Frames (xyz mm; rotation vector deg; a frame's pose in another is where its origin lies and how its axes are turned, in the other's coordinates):
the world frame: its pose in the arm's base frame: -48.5 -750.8 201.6 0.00 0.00 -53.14
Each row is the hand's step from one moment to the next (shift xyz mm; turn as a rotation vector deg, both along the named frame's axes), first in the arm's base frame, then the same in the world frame.
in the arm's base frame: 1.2 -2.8 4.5 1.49 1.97 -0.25
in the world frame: 3.0 -0.7 4.5 -0.68 2.37 -0.25
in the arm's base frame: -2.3 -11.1 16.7 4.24 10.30 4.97
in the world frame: 7.5 -8.5 16.7 -5.70 9.57 4.97
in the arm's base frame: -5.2 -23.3 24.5 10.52 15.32 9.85
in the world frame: 15.5 -18.1 24.5 -5.95 17.61 9.85
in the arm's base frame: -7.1 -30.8 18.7 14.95 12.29 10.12
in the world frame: 20.4 -24.2 18.7 -0.87 19.33 10.12
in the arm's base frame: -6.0 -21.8 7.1 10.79 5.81 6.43
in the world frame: 13.8 -17.9 7.1 1.82 12.12 6.43
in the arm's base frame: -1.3 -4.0 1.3 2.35 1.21 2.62
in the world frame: 2.4 -3.4 1.3 0.44 2.61 2.62
